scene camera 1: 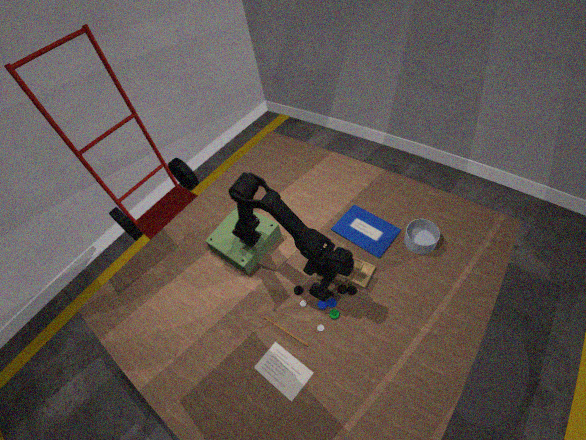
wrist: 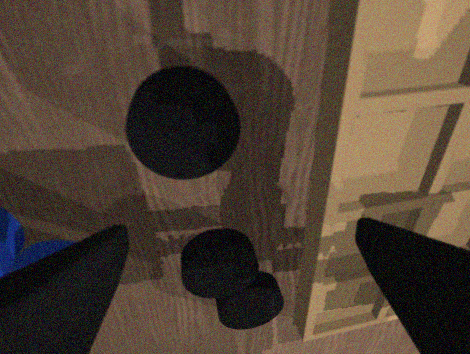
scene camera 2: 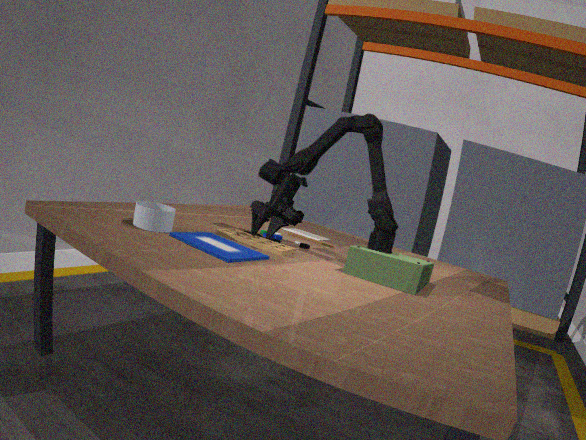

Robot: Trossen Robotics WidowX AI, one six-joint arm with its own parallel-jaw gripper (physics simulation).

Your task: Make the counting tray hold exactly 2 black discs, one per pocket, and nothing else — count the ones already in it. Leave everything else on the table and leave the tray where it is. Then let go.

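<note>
My gripper [scene camera 1: 325, 292] [scene camera 2: 262, 235] [wrist: 244, 232] is open and low over the table, with nothing between its fingers. In the wrist view a round black disc [wrist: 183, 122] lies ahead of the fingertips. Two more black discs [wrist: 220, 262] [wrist: 252, 302] lie touching or overlapping between the fingers' lines. The light wooden counting tray [scene camera 1: 369, 275] [scene camera 2: 282, 248] [wrist: 347, 125] is beside them, under the right finger. Its visible pockets show no discs; the rest is cut off or hidden. In scene camera 1 a separate black disc [scene camera 1: 298, 290] lies left of the gripper.
Blue discs [scene camera 1: 332, 303] [wrist: 7, 240], a green disc [scene camera 1: 334, 314] and white discs [scene camera 1: 303, 303] [scene camera 1: 320, 328] lie near the gripper. A thin stick [scene camera 1: 285, 331], paper [scene camera 1: 284, 371], blue folder [scene camera 1: 345, 225] [scene camera 2: 240, 255] and round bowl [scene camera 1: 422, 245] [scene camera 2: 154, 217] are farther off.
</note>
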